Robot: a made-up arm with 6 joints.
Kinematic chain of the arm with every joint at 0, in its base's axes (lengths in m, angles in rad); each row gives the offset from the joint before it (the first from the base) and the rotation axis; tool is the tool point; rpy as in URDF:
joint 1: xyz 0.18 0 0.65 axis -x
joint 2: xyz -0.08 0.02 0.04 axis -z
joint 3: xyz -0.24 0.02 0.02 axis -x
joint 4: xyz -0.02 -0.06 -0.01 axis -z
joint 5: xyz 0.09 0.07 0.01 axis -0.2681 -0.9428 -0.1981
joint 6: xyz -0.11 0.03 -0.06 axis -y
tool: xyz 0.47 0.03 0.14 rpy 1.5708 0 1.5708
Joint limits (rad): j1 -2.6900..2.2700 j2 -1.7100..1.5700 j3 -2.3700..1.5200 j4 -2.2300..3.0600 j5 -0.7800..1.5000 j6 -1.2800..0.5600
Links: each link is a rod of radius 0.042 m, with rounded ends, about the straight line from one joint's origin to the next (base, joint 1, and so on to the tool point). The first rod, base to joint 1, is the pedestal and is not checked.
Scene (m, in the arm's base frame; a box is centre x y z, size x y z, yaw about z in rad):
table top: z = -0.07
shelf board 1: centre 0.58 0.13 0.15 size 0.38 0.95 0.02 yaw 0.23
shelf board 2: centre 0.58 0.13 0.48 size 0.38 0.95 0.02 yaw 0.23
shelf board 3: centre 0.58 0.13 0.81 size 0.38 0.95 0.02 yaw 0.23
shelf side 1: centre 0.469 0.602 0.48 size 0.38 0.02 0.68 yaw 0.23
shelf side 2: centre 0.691 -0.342 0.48 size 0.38 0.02 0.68 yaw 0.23
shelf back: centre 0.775 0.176 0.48 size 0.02 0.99 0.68 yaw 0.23
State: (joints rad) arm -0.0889 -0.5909 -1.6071 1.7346 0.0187 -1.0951
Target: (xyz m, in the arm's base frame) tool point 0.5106 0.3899 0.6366
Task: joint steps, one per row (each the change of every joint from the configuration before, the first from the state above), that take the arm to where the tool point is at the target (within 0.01 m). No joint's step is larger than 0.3 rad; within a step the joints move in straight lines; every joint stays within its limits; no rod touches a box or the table.
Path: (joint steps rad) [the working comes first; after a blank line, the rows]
Joints at the target: -1.7558 -1.7100 -0.6219 1.4162 0.7835 -1.0307
Straight joint move there: touches shelf board 2.

1: -0.1869 -0.2382 0.1884 -0.2618 0.0488 0.1281
2: -0.1868 -0.2382 0.1883 -0.2618 0.0488 0.1282
3: -0.1869 -0.2381 0.1884 -0.2618 0.0488 0.1281
4: -0.1868 -0.2382 0.1884 -0.2618 0.0488 0.1282
5: -0.2299 -0.0416 0.0579 0.1822 0.1424 -0.1120
6: -0.2299 -0.0416 0.0579 0.1822 0.1424 -0.1121
7: -0.2299 -0.0416 0.0580 0.1822 0.1424 -0.1120
8: -0.2298 -0.0416 0.0579 0.1822 0.1424 -0.1121

